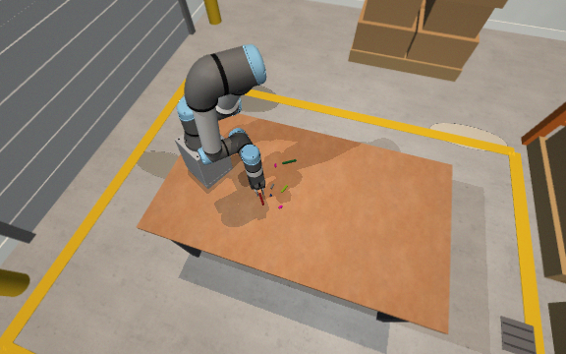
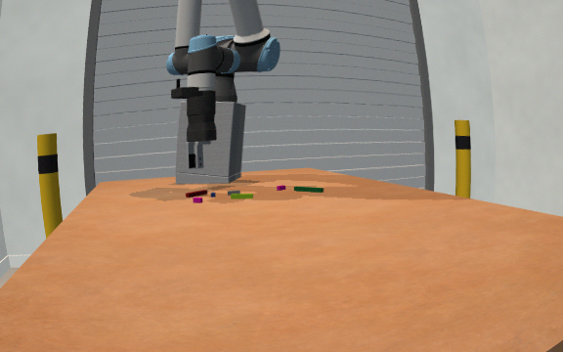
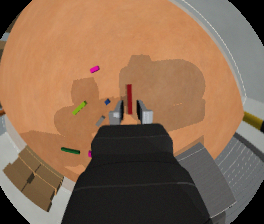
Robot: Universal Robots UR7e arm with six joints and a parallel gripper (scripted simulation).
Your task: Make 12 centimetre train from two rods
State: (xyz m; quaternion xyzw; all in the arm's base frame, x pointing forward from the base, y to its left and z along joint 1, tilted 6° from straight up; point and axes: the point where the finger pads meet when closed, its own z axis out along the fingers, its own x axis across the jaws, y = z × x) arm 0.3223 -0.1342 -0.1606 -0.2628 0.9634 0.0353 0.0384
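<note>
My gripper is now 80 mm above the red rod. From my hand the other things lie so: blue rod 80 mm below, 40 mm ahead, 30 mm to the left; grey rod 80 mm to the left, 80 mm below, 40 mm ahead; lime rod 110 mm ahead, 80 mm to the left, 80 mm below.
</note>
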